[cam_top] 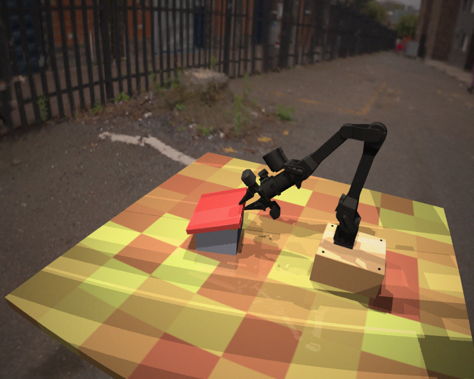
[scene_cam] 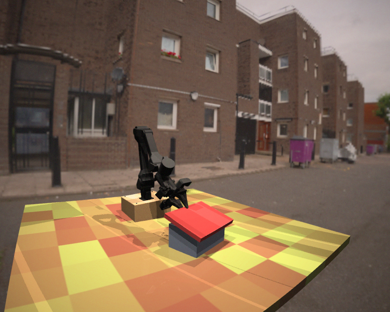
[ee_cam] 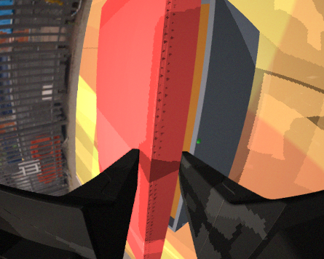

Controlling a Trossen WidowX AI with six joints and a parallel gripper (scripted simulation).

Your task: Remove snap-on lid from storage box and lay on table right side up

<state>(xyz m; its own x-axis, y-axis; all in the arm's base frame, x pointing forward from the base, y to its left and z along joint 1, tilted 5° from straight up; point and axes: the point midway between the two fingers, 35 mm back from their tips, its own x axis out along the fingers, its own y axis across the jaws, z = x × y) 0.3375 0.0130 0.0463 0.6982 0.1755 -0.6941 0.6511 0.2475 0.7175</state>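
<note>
Now: the red lid 70 mm ahead of my gripper tip, 20 mm to the left of it and 20 mm below it. The rest, counted from my gripper tip: grey-blue storage box (60 mm ahead, 20 mm to the left, 80 mm below).
</note>
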